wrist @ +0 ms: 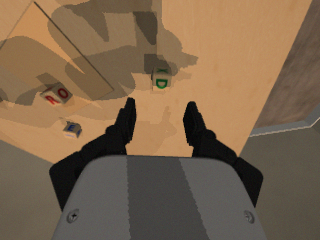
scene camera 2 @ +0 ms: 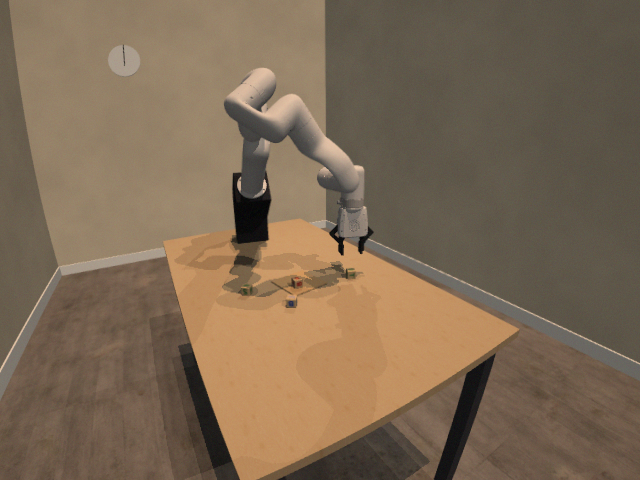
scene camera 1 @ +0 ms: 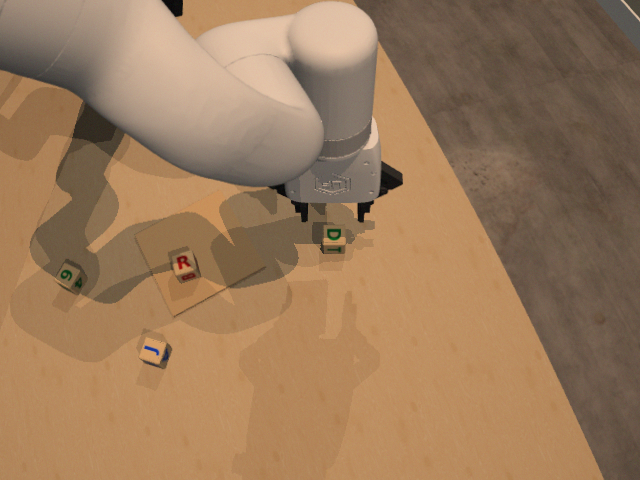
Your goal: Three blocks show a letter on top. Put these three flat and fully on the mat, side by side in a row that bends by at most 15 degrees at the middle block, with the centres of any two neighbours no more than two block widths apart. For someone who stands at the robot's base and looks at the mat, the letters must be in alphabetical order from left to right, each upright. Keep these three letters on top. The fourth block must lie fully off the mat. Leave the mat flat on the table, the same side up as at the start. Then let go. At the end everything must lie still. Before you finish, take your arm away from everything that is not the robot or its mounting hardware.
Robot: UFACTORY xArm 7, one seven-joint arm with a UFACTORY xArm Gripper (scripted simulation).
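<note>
Scene camera 1 shows the gripper [scene camera 1: 332, 211]. In the wrist view, the gripper [wrist: 160, 108] is visible; likewise in scene camera 2, the gripper [scene camera 2: 350, 253].
</note>
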